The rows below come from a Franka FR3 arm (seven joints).
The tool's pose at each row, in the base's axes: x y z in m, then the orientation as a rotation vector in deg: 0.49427 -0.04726 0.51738 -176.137 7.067 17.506; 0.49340 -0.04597 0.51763 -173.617 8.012 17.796; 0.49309 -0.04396 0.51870 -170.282 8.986 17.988; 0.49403 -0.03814 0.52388 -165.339 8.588 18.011; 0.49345 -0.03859 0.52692 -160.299 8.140 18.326; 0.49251 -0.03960 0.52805 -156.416 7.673 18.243; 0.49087 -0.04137 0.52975 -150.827 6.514 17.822; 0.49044 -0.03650 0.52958 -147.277 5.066 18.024; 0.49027 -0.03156 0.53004 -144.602 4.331 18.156
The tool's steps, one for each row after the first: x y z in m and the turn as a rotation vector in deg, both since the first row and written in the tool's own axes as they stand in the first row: -0.00100 -0.00122 0.00000 2.477 -0.432 0.449; -0.00166 -0.00324 -0.00087 5.766 -0.896 0.883; -0.00220 -0.00933 -0.00579 10.640 -1.464 0.308; -0.00334 -0.00896 -0.00868 15.567 -2.264 -0.307; -0.00441 -0.00792 -0.00967 19.401 -2.674 -0.883; -0.00621 -0.00609 -0.01111 24.945 -3.070 -2.093; -0.00696 -0.01090 -0.01058 28.365 -3.687 -3.401; -0.00759 -0.01582 -0.01072 30.951 -4.140 -4.139
